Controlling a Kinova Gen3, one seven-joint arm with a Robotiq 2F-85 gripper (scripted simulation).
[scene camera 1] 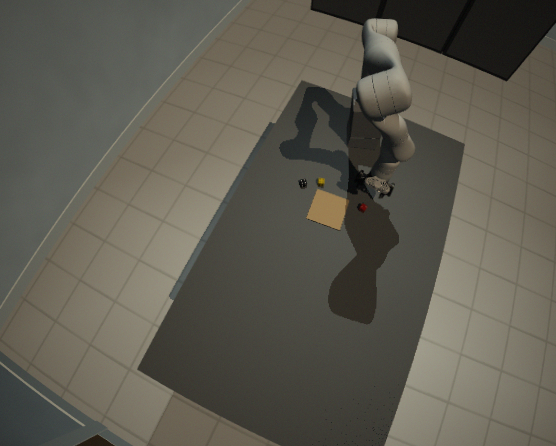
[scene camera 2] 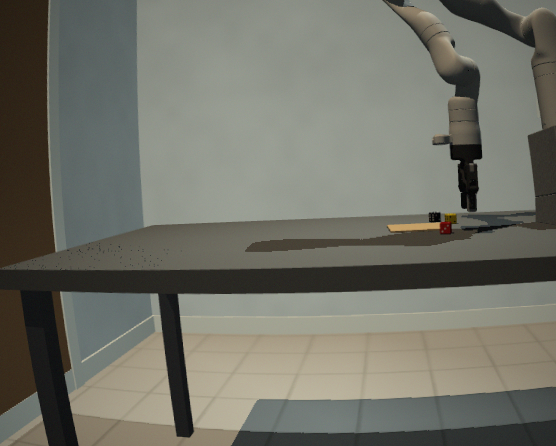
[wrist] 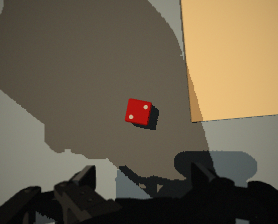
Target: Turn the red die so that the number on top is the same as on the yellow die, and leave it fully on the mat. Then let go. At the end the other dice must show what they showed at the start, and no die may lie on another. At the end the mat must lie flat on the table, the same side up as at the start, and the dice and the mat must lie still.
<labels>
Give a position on a tan mat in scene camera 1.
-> At 327,209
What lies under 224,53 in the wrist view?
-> A tan mat.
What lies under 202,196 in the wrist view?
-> The gripper.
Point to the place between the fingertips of the gripper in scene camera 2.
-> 468,210
</labels>
